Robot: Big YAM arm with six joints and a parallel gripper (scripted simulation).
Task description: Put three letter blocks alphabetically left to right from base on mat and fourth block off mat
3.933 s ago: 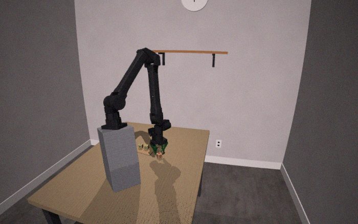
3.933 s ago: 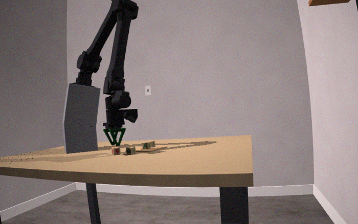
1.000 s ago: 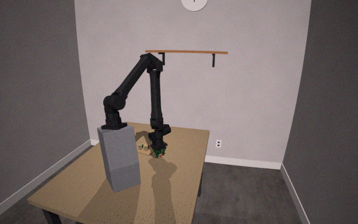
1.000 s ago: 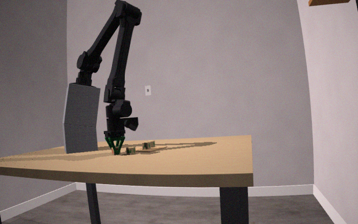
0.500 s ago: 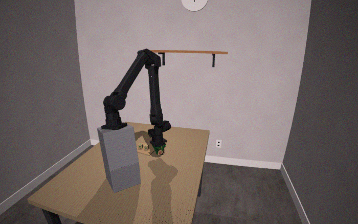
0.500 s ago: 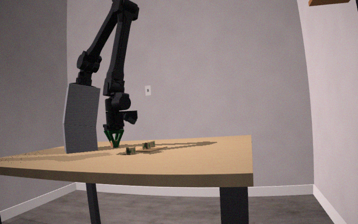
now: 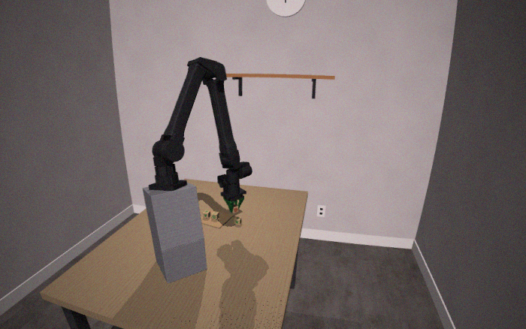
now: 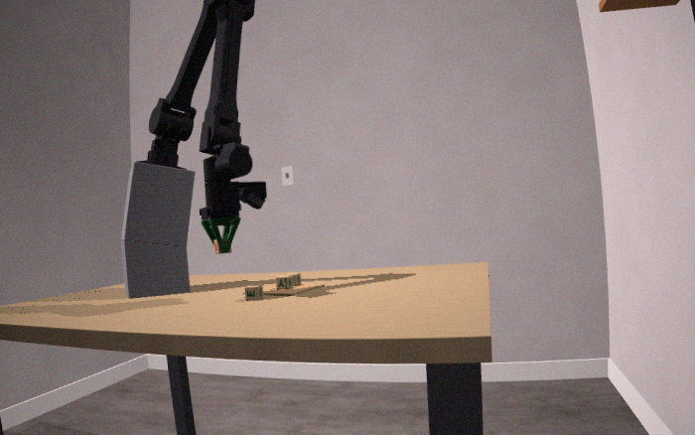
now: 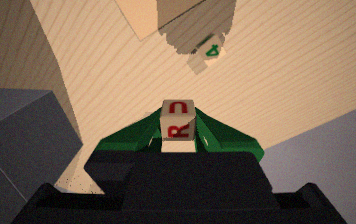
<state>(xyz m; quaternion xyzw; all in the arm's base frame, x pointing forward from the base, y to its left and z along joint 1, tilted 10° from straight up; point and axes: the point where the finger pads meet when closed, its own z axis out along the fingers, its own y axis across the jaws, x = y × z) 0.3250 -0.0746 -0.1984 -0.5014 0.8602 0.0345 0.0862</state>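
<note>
Right now the green-lettered block is 50 mm ahead of my hand, 140 mm to the left of it and 90 mm below it. The rest, counted from my hand: dark block (50 mm ahead, 190 mm to the left, 90 mm below); pale mat (50 mm ahead, 140 mm to the left, 110 mm below).
</note>
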